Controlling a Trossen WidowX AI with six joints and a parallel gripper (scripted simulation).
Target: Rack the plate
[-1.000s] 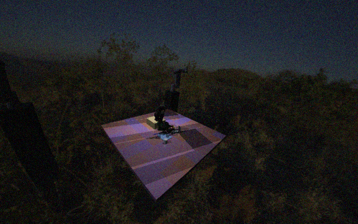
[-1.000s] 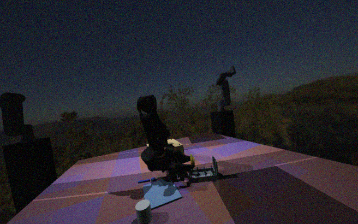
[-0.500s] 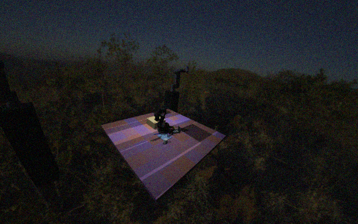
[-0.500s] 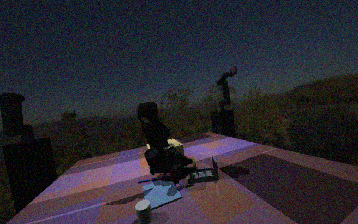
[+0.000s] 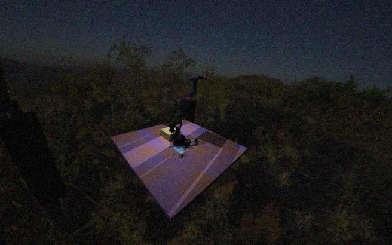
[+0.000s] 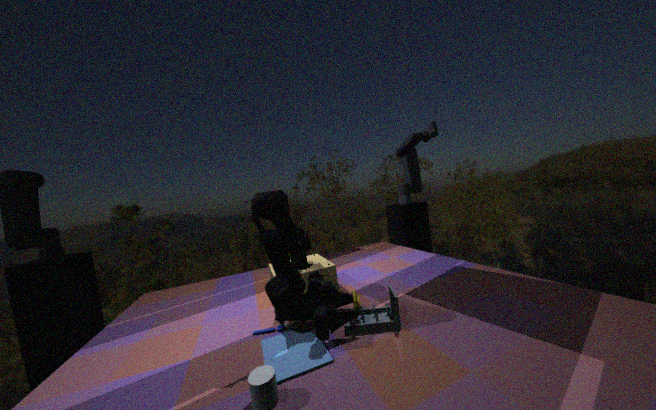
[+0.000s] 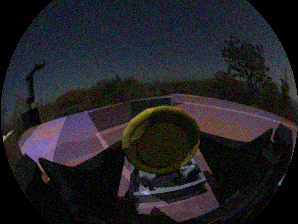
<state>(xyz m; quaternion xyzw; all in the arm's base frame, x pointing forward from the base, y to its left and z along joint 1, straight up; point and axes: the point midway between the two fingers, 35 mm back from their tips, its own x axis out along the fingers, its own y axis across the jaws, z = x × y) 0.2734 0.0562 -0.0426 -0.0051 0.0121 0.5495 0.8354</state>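
Now: gripper tip 10 mm to the left of the plate. The rest, counted from my gripper tip: dish rack (30 mm below, 20 mm to the left, 10 mm ahead); blue mat (180 mm to the right, 50 mm below, 20 mm ahead).
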